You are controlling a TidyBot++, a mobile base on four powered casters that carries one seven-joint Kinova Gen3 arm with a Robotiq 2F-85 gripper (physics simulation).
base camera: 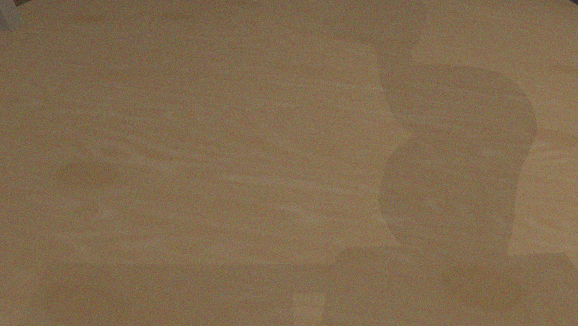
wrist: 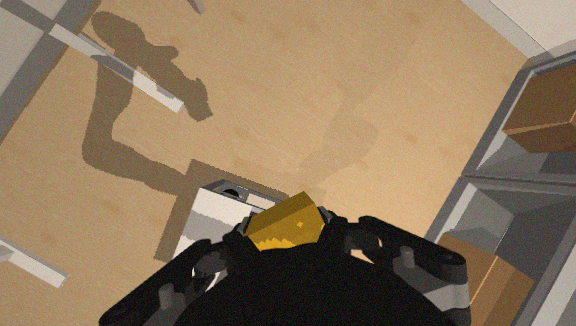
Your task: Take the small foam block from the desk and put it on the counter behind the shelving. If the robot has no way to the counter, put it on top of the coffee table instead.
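Places are measured from the arm's base along level axes (x ahead, y left, z up), in centimetres.
Pixels of known places: gripper, fingertip midpoint: (wrist: 285, 221).
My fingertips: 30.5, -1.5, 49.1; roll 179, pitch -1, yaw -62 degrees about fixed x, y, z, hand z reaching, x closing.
Ahead of a thing's pixels: the offset from my fingertips to its top centre, as dx, dy, dz. "spot": to the spot under its first point.
My gripper (wrist: 285, 221) is shut on the small yellow foam block @(-1.9, -1.8, +4.5) (wrist: 287, 227) in the wrist view, with a black finger on each side of it. The block is held up over the floor, near the front end of my white base (wrist: 215, 210). The gripper and block do not show in the base camera. A grey shelving unit (wrist: 520, 182) stands at the right of the wrist view. I cannot make out the counter or the coffee table in either view.
Brown boxes (wrist: 542, 107) (wrist: 485, 272) sit in the shelving. Pale floor-level feet (wrist: 157, 95) (wrist: 42, 265) lie at the left, by a grey-edged pale surface. A white wall (wrist: 545, 20) is top right. A pale piece @(spot: +73.5, +76.6, -85.2) (base camera: 9, 17) shows in the base camera's top-left corner.
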